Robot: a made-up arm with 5 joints.
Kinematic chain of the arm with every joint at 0, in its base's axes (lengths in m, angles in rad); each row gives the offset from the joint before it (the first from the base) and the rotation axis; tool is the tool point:
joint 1: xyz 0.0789 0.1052 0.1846 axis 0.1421 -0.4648 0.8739
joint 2: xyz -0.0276 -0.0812 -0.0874 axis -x
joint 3: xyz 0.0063 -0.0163 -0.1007 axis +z
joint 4: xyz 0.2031 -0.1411 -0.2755 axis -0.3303 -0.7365 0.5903
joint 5: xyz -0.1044 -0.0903 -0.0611 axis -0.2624 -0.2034 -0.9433
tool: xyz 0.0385 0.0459 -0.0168
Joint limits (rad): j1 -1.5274..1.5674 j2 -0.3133..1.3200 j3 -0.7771..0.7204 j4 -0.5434..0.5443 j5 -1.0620..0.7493
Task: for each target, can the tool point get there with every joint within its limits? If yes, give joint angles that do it. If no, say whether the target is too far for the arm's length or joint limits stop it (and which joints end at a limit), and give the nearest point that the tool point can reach.
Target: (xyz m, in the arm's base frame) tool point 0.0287 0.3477 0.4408
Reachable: no: joint limits stop it (at a limit: joint 1, joint 2, joint 3, joint 4, joint 5) | nearest point -0.3477 0.0529 0.4346 | short by 0.478 m
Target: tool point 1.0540 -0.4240 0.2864
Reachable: no: too far | nearest point 0.6503 -0.1881 0.2069 | short by 0.474 m
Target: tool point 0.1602 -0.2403 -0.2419
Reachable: yes | joints -0.0628 0.4147 0.5042 -0.3987 -0.7227
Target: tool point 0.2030 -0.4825 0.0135
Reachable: yes | joints 0.0408 0.9617 -0.0591 0.3962 -0.6898
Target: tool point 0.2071 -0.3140 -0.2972
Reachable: yes | joints 0.1739 0.2359 -0.4671 0.3338 -0.3153
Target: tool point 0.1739 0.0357 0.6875
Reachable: no: joint limits stop it (at a limit: joint 1, joint 2, joint 4, joint 5) | nearest point 0.5969 0.0333 0.4913 | short by 0.466 m
